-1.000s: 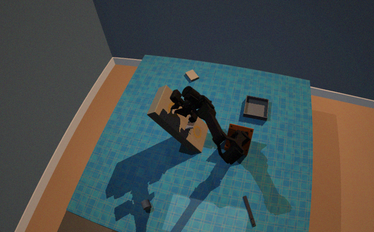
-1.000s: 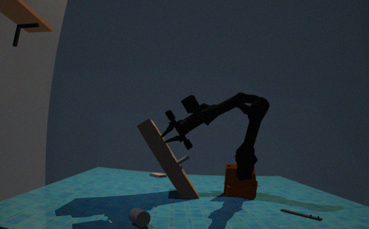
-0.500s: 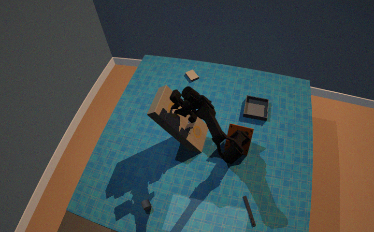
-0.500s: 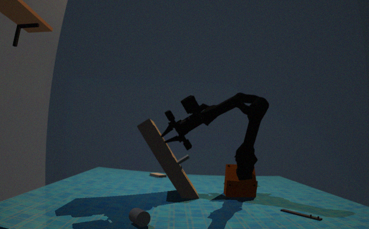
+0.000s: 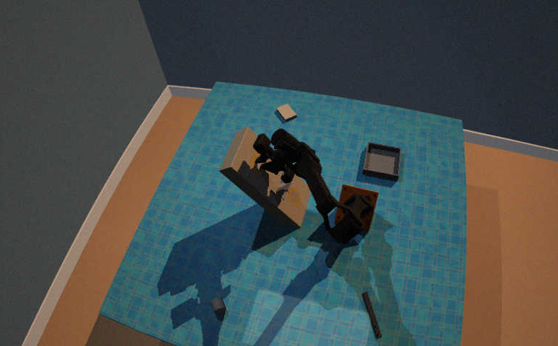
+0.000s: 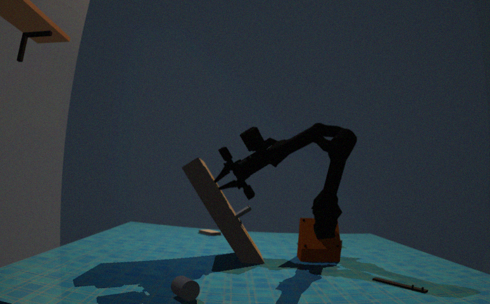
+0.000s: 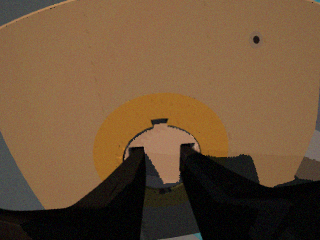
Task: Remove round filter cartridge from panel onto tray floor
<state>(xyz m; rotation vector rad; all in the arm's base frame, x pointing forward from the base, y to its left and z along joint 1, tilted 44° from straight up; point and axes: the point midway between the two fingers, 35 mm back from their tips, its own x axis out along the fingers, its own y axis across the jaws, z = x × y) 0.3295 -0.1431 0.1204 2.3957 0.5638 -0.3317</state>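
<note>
Now: the round grey filter cartridge 10 mm below my gripper tip and 10 mm ahead of it. From my gripper tip the other things lie so: small tan block 480 mm to the right, 220 mm below, 10 mm ahead; grey tray 450 mm behind, 260 mm to the right, 220 mm below; tan service panel 80 mm below, 40 mm behind.
</note>
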